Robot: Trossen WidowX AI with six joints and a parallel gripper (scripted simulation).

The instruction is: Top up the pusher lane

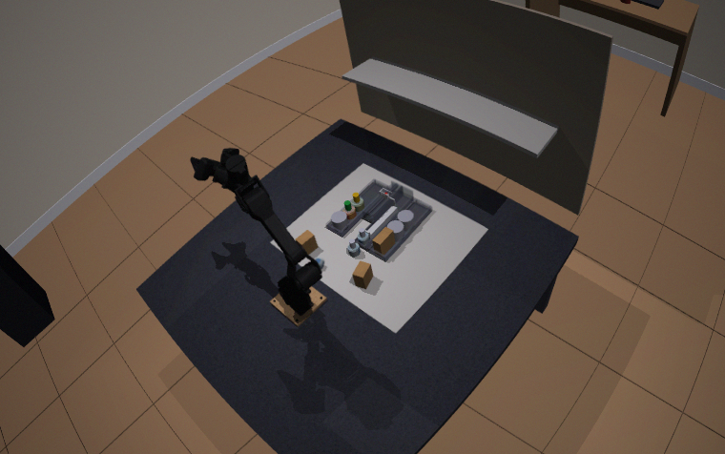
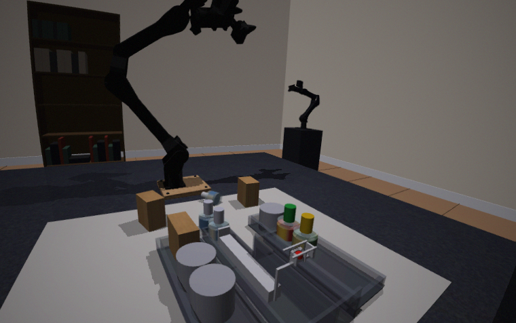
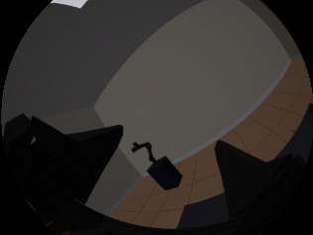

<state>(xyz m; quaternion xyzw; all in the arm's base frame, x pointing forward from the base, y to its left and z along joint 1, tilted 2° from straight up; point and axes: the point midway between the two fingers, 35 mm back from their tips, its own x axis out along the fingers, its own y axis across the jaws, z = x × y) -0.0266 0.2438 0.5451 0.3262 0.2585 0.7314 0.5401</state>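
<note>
My gripper tip is 540 mm above the brown box, 390 mm short of it and 300 mm to the left of it. From my gripper tip the other things lie so: small jar: 560 mm below, 180 mm to the right, 170 mm ahead; then red mark: 550 mm ahead, 500 mm below, 170 mm to the right.
</note>
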